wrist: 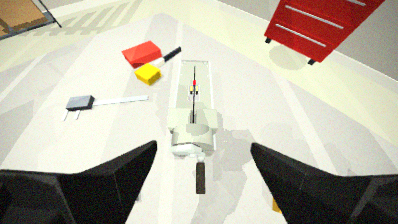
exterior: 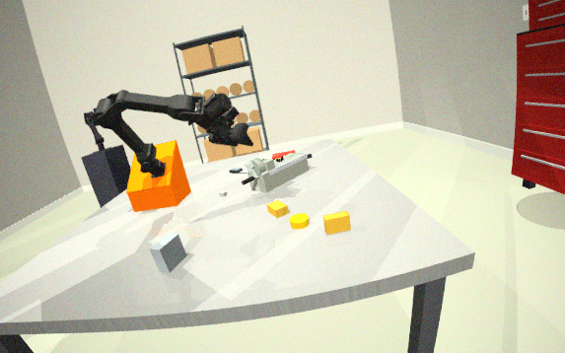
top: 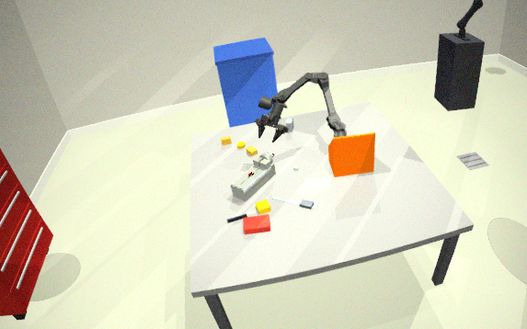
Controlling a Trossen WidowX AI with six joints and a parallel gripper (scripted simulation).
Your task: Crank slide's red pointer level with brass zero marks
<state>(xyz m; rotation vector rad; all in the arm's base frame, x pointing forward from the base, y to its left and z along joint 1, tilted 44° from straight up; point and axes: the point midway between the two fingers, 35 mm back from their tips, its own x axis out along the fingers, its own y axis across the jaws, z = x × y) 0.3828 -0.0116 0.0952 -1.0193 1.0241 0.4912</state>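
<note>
The dark brown crank handle lies 10 mm behind my gripper tip, 20 mm to the right of it and 120 mm below it. Also, from my gripper tip: yellow block: 60 mm ahead, 320 mm to the left, 170 mm below; then grey cube: 160 mm behind, 400 mm to the right, 150 mm below; then red pointer: 110 mm ahead, 140 mm to the left, 110 mm below.
</note>
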